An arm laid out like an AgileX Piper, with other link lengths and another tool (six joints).
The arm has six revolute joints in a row. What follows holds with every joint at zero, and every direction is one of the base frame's.
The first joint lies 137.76 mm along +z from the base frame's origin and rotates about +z.
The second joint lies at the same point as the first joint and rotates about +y.
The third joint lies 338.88 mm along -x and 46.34 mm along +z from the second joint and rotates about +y.
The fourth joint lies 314.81 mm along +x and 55.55 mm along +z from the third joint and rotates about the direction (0.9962, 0, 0.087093).
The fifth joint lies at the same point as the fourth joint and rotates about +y.
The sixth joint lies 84.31 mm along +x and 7.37 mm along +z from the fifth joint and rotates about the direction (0.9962, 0, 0.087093).
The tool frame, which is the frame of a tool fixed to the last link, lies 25.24 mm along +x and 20 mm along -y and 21.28 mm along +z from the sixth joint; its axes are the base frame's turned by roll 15.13, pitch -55.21 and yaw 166.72 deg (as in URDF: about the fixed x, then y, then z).
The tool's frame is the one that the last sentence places.
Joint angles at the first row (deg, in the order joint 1, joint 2, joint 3, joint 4, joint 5, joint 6):
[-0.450 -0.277 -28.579 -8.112 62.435 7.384]
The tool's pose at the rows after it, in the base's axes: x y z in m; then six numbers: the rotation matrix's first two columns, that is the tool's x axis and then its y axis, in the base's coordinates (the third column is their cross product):
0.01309, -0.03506, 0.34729, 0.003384, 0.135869, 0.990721, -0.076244, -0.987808, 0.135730
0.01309, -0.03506, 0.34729, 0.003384, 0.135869, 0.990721, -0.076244, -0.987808, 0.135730
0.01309, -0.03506, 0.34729, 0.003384, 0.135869, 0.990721, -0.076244, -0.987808, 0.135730
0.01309, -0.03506, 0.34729, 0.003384, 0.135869, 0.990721, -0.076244, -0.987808, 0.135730
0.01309, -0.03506, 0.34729, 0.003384, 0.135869, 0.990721, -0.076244, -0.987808, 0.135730
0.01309, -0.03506, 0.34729, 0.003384, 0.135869, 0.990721, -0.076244, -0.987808, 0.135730
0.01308, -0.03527, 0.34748, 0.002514, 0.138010, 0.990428, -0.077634, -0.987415, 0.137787
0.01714, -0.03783, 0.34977, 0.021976, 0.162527, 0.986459, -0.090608, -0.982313, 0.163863
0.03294, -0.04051, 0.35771, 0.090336, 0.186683, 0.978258, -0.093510, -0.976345, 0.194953
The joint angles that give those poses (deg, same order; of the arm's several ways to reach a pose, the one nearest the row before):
[-0.449 -0.277 -28.578 -8.113 62.435 7.385]
[-0.449 -0.277 -28.578 -8.113 62.435 7.385]
[-0.449 -0.277 -28.578 -8.113 62.435 7.385]
[-0.449 -0.277 -28.578 -8.113 62.435 7.385]
[-0.449 -0.277 -28.578 -8.113 62.435 7.385]
[-0.449 -0.277 -28.578 -8.113 62.435 7.385]
[-0.447 -0.277 -28.579 -8.257 62.374 7.387]
[-0.450 1.127 -28.804 -9.955 62.171 7.384]
[-0.448 6.465 -30.264 -11.682 62.112 7.386]

